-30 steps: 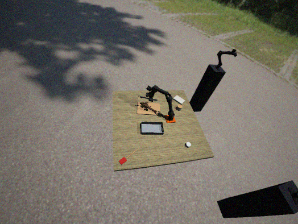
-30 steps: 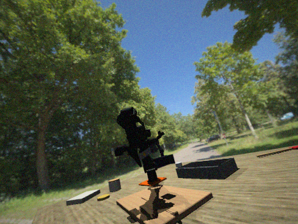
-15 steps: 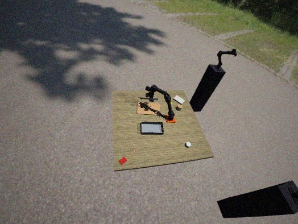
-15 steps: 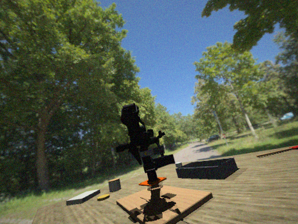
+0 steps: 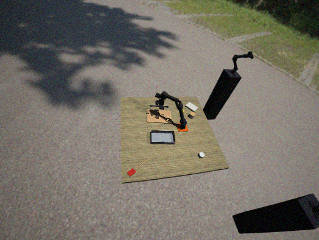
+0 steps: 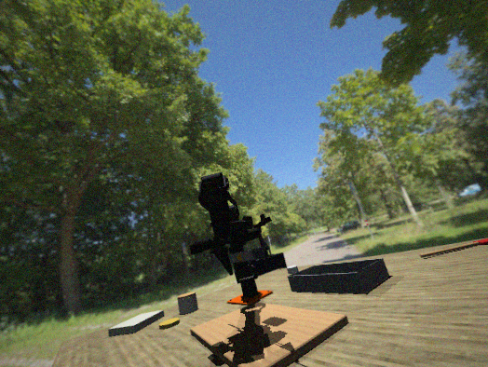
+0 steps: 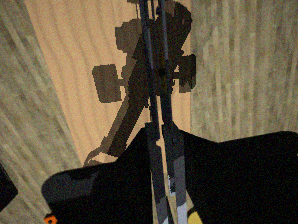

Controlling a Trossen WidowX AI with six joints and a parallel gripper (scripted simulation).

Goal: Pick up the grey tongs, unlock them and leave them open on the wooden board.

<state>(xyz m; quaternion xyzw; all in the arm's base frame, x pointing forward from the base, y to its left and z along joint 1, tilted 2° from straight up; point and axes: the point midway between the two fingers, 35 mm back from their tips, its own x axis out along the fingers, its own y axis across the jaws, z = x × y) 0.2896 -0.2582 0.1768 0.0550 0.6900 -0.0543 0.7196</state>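
My gripper tip is now 130 mm above the wooden board and 30 mm to the right of it. The rest, counted from my gripper tip: yellow disc: 390 mm behind, 130 mm below, 60 mm to the right; then yellow lock piece: 50 mm ahead, 40 mm above, 10 mm to the right; then roasting tin: 400 mm to the left, 110 mm below, 30 mm ahead.
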